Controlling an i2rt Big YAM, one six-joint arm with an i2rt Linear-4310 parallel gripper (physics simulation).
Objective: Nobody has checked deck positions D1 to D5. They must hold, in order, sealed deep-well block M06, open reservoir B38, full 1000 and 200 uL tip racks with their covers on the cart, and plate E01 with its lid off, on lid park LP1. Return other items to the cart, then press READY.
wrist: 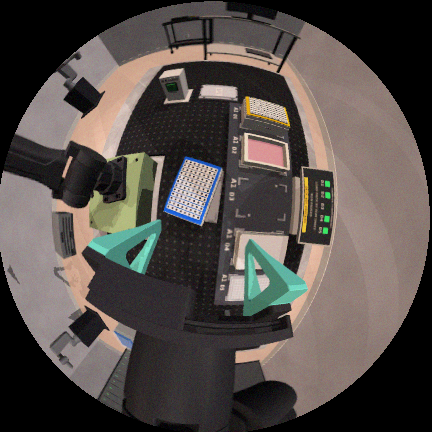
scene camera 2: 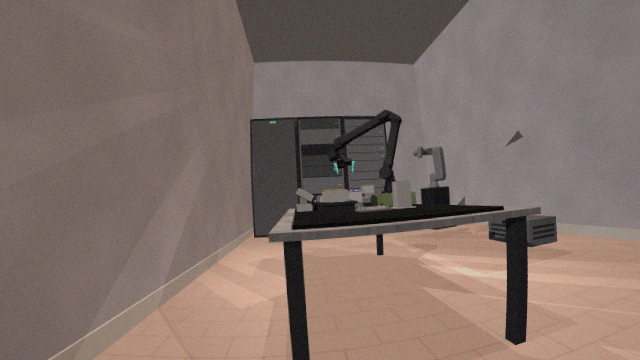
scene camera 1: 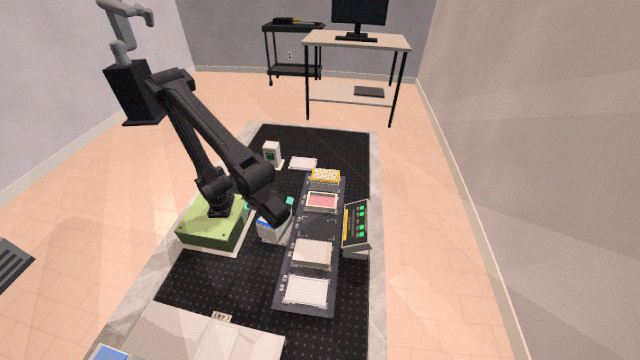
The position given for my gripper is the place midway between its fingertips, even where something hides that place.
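Observation:
Gripper (wrist: 203, 234) open, holding nothing. Green-screen box (wrist: 173, 82). Cart tray (scene camera 1: 159, 324).

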